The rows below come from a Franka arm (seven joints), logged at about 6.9 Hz.
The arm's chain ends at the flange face. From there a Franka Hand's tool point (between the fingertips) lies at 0.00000 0.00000 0.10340 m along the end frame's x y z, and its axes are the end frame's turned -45 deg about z.
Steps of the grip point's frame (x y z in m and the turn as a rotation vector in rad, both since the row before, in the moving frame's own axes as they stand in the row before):
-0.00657 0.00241 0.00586 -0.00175 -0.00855 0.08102
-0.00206 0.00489 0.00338 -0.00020 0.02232 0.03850
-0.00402 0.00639 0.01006 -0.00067 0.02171 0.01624
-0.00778 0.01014 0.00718 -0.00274 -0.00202 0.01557
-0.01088 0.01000 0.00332 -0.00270 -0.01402 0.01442
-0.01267 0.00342 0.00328 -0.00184 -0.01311 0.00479
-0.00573 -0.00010 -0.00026 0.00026 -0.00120 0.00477
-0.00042 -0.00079 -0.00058 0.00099 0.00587 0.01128
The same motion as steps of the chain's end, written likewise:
-0.00241 0.00562 0.00586 -0.00728 -0.00481 0.08102
0.00032 0.00650 0.00341 0.01564 0.01592 0.03850
0.00003 0.00889 0.01008 0.01488 0.01583 0.01624
0.00162 0.01232 0.00718 -0.00337 0.00051 0.01557
0.00021 0.01355 0.00333 -0.01182 -0.00800 0.01442
-0.00571 0.01029 0.00329 -0.01057 -0.00797 0.00479
-0.00402 0.00391 -0.00026 -0.00066 -0.00103 0.00477
-0.00122 0.00024 -0.00058 0.00485 0.00345 0.01128

